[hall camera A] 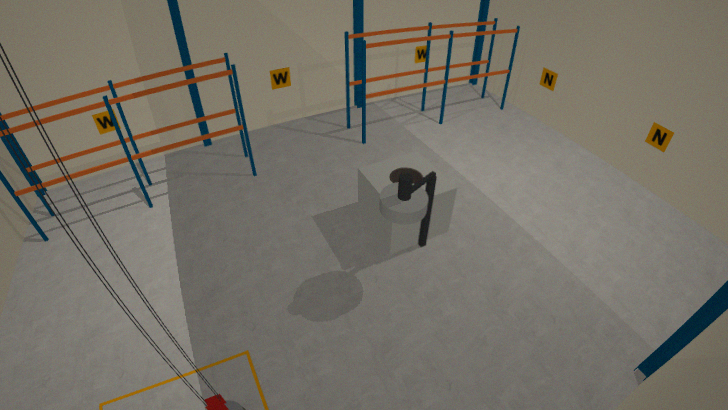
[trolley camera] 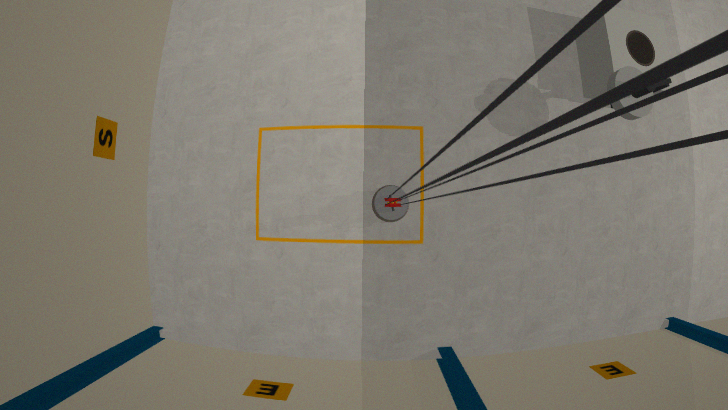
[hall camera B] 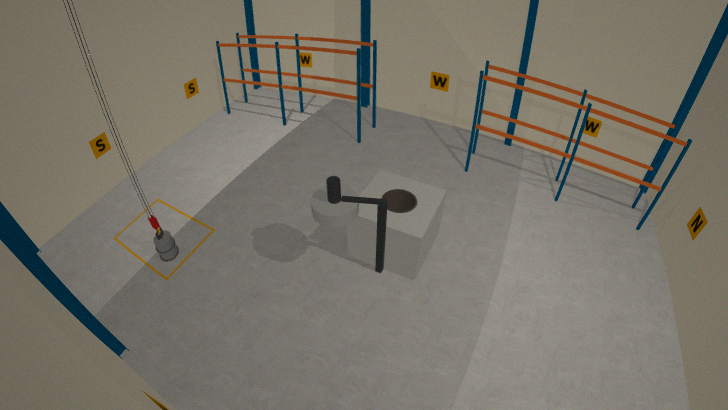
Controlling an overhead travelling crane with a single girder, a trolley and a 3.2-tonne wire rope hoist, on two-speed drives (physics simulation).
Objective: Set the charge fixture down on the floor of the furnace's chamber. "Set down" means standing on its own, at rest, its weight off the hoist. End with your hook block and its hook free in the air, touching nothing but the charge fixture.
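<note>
The charge fixture (hall camera B: 166,246) (trolley camera: 379,206) is a grey round body with a narrow waist, upright inside the yellow floor rectangle. Whether it touches the floor is unclear. My hook (hall camera B: 159,232), yellow below the red hook block (hall camera A: 216,402) (hall camera B: 153,222) (trolley camera: 392,202), is at its top and appears engaged with it; the latch is too small to make out. The furnace (hall camera A: 445,211) (hall camera B: 402,249) (trolley camera: 616,30) is a pale block with a dark round opening (hall camera B: 399,201) (trolley camera: 640,48) in its top. The chamber floor is hidden.
A grey round lid (hall camera A: 402,212) (hall camera B: 331,211) hangs beside the furnace opening from a dark post (hall camera A: 426,219) (hall camera B: 381,239) with an arm. Blue and orange racks (hall camera A: 363,101) (hall camera B: 358,101) stand along the W wall. The yellow rectangle (hall camera B: 136,219) (trolley camera: 258,183) lies near the S wall.
</note>
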